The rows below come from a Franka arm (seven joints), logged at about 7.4 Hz.
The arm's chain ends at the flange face. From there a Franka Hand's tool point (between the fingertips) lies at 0.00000 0.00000 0.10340 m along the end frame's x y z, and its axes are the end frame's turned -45 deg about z.
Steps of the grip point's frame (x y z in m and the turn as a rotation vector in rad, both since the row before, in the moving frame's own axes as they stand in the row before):
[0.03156, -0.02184, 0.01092, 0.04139, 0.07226, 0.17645]
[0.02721, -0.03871, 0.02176, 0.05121, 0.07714, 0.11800]
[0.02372, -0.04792, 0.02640, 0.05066, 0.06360, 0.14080]
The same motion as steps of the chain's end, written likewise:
[0.00390, -0.02970, 0.01128, 0.08036, 0.02183, 0.17645]
[-0.01057, -0.03737, 0.02220, 0.09076, 0.01834, 0.11800]
[-0.01864, -0.04241, 0.02674, 0.08079, 0.00915, 0.14080]

